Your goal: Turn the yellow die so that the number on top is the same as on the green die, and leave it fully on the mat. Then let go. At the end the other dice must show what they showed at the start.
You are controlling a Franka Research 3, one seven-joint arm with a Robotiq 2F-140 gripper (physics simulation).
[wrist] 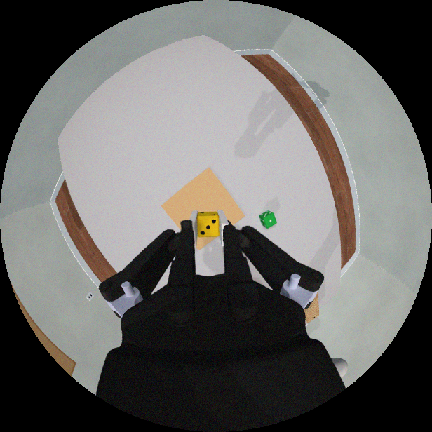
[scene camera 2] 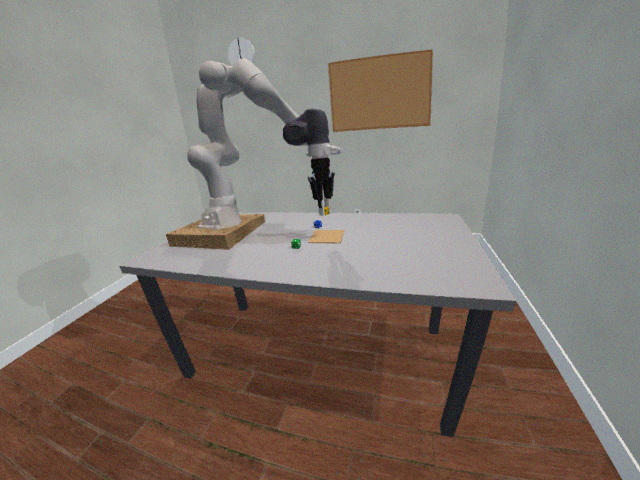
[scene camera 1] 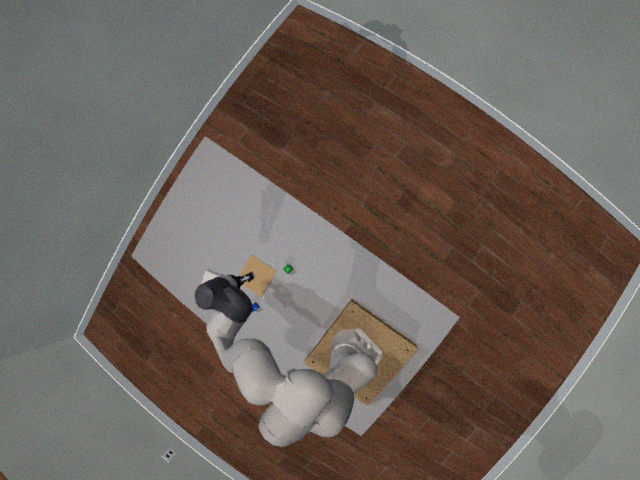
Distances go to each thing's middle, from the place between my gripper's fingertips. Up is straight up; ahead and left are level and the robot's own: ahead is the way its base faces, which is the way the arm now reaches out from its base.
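Labels:
I find the tan mat (scene camera 1: 263, 273) 1 cm to the left of my hand and, measured from that same hand, 11 cm below it.

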